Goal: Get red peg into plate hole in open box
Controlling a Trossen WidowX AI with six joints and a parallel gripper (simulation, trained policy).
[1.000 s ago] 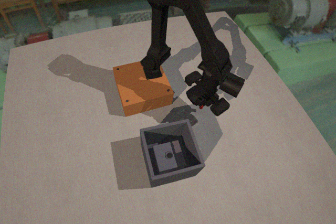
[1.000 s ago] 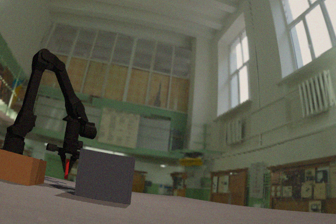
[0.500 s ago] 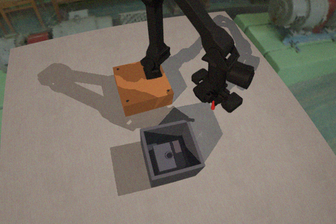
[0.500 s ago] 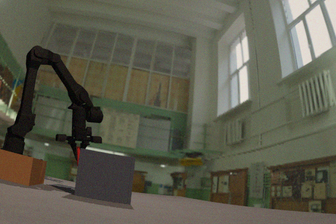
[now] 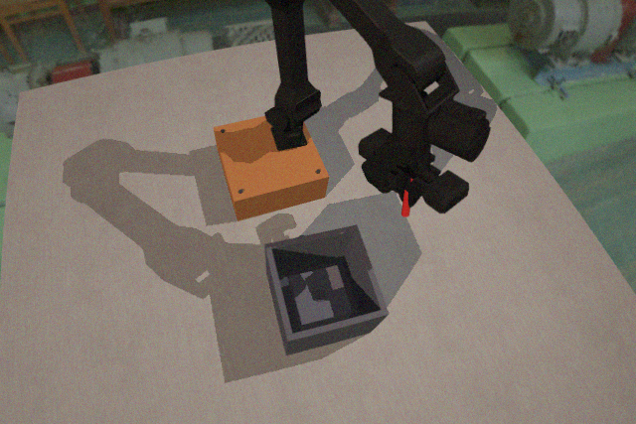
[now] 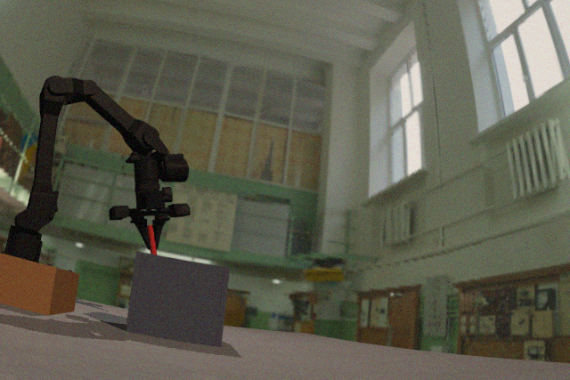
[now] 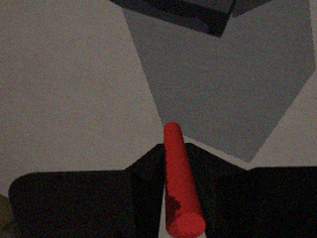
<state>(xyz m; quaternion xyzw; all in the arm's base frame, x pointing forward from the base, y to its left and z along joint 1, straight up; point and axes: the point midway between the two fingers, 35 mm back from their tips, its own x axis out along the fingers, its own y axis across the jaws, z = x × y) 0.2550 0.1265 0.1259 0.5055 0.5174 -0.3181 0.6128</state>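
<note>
The grey plate lies 7 cm ahead of my gripper tip, 17 cm to the right of it and 13 cm below it. From my gripper tip the other things lie so: red peg 1 cm above.
</note>
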